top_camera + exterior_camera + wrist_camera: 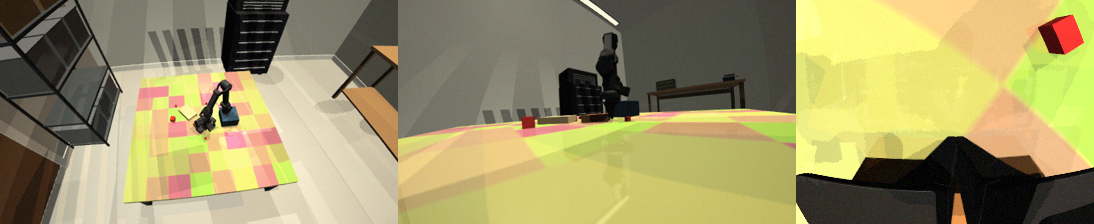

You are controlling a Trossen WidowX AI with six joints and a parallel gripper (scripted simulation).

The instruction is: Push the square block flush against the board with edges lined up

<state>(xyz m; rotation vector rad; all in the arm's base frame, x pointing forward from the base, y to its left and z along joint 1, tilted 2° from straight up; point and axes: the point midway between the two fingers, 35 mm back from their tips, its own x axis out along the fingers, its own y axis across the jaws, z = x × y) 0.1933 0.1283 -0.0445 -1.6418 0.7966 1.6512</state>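
The orange square block is 4 cm ahead of my gripper tip, 5 cm to the right of it and 1 cm above it. Also, from my gripper tip: tan board (15 cm ahead, 20 cm to the right, 1 cm above); red cube (29 cm ahead, 13 cm to the right, 1 cm above).
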